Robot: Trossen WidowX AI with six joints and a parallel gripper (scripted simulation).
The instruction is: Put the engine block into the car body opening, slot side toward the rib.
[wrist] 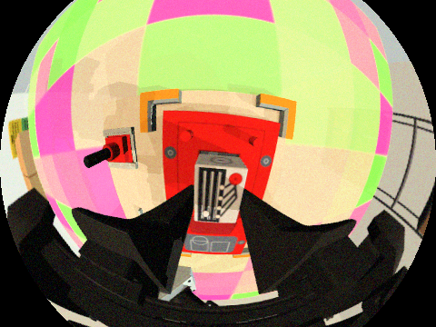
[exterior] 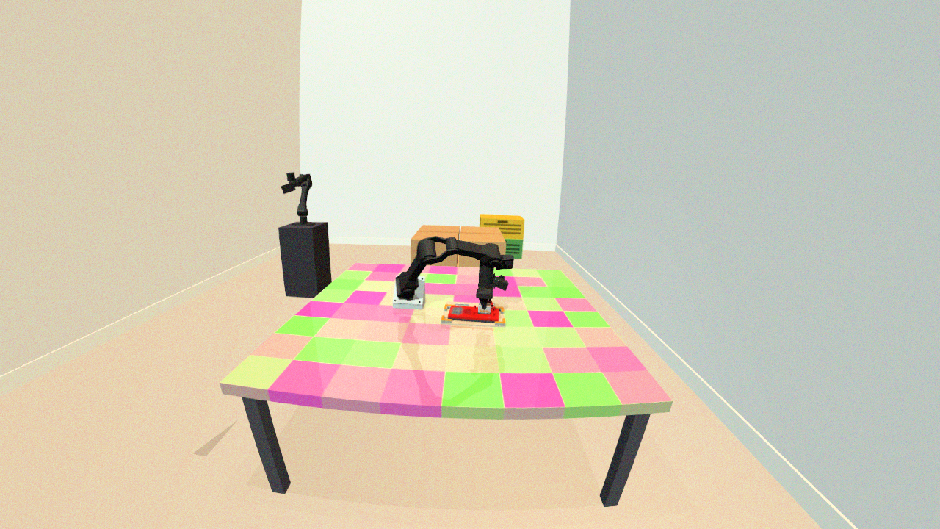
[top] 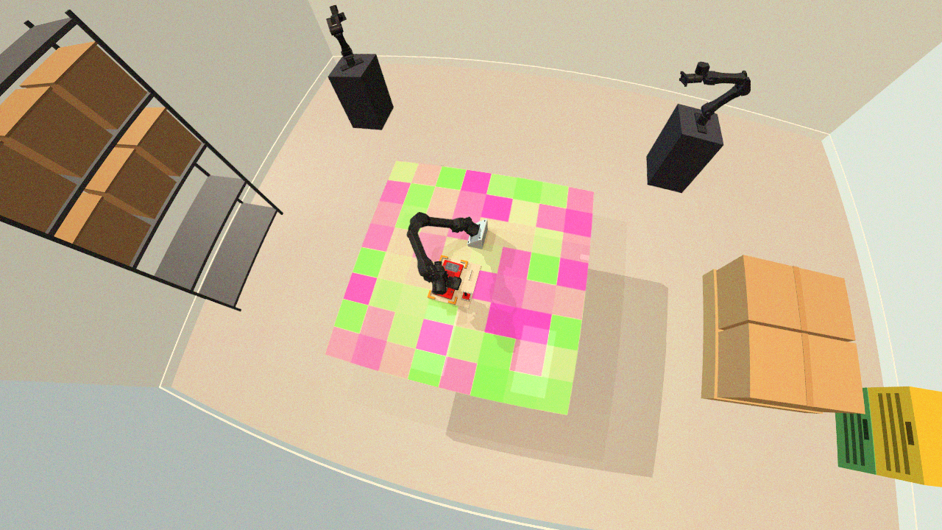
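Right now my gripper tip is 1 cm above the engine block.
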